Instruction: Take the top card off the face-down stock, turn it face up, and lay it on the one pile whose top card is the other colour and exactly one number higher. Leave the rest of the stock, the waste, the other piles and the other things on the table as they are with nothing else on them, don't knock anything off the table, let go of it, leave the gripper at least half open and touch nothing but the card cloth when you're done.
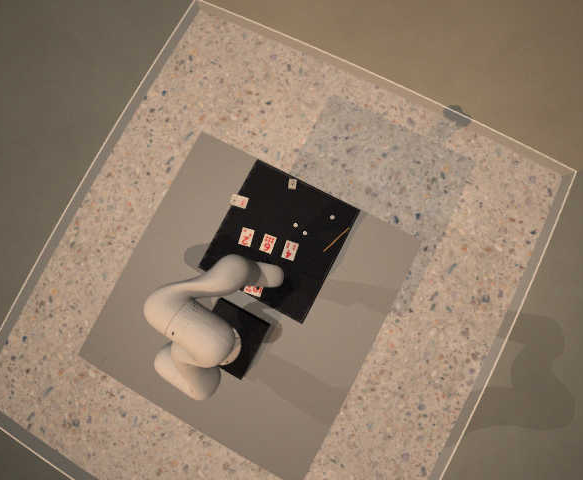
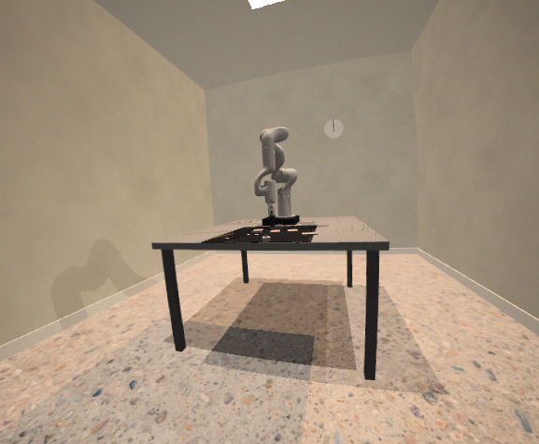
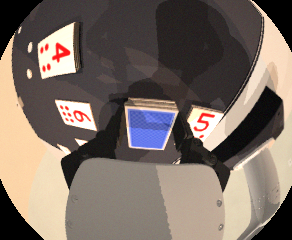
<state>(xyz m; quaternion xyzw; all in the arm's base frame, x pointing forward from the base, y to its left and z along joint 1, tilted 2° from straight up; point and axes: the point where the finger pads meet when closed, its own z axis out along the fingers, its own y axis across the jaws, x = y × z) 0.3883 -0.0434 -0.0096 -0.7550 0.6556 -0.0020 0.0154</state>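
The red 5 card lies 90 mm behind my hand, 30 mm below it and 20 mm to the left of it. From my hand the other things lie so: black card cloth 190 mm ahead, 50 mm below, 10 mm to the left; thin wooden stick 300 mm ahead, 260 mm to the right, 30 mm below; small block 470 mm ahead, 50 mm to the left, 20 mm below.
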